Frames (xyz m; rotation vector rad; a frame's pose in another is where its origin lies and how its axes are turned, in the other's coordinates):
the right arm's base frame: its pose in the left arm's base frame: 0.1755 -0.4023 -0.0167 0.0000 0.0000 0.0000
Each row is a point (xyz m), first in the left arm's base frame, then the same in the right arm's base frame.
Working: the left arm's base frame: its pose in the right arm's base frame: -0.1755 0.4023 0.0167 0.0000 0.0000 0.0000

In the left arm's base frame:
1: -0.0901 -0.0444 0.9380
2: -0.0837 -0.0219 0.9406
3: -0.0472 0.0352 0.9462
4: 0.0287 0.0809 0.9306
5: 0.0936 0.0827 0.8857
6: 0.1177 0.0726 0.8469
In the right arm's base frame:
1: -0.2656 0.3579 0.9547
2: -0.2592 0.3804 0.9573
3: -0.2227 0.4375 0.9629
4: -0.1468 0.4832 0.9473
5: -0.0819 0.4850 0.9024
6: -0.0578 0.4749 0.8636

